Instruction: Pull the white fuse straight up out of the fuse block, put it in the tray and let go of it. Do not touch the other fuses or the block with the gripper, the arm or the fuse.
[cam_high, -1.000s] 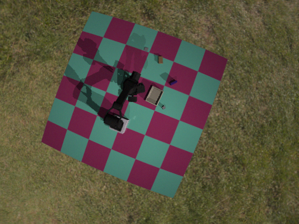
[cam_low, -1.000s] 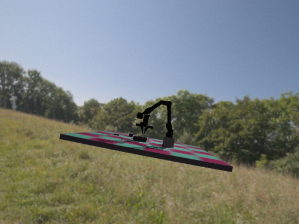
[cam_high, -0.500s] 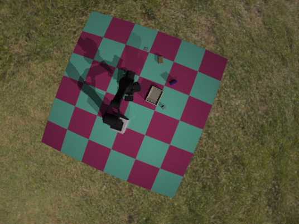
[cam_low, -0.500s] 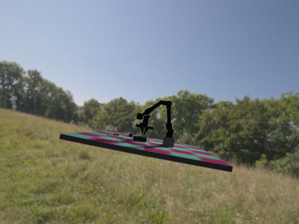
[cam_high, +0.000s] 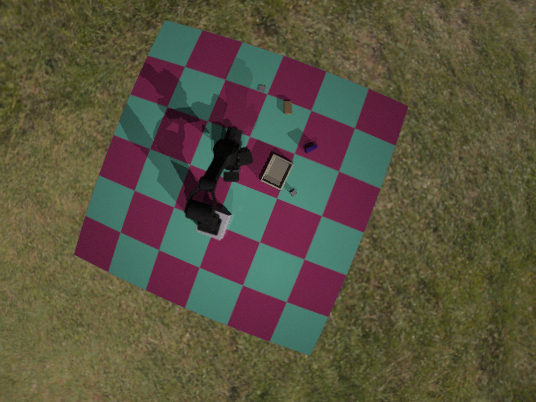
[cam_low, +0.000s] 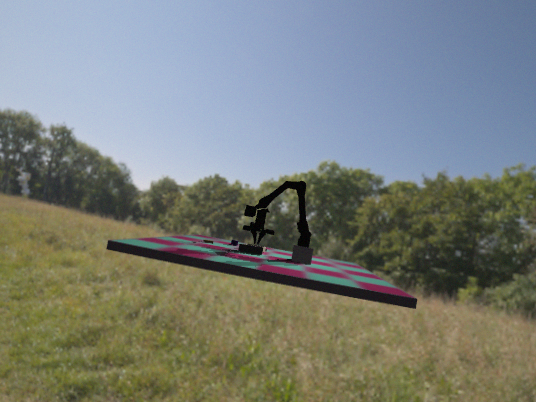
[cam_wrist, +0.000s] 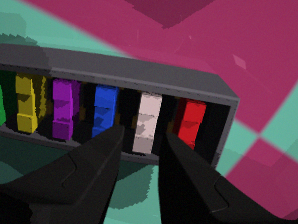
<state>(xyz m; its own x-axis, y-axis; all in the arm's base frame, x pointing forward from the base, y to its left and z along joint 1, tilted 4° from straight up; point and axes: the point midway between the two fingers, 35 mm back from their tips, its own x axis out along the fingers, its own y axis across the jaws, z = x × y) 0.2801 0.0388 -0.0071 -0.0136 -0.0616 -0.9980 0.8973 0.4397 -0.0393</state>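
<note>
The white fuse is 3 cm below my gripper tip. Also, from my gripper tip: small grey cube: 29 cm to the right, 5 cm below, 1 cm behind; beige tray: 19 cm to the right, 5 cm below, 4 cm ahead; brown block: 34 cm ahead, 10 cm to the right, 5 cm below.
</note>
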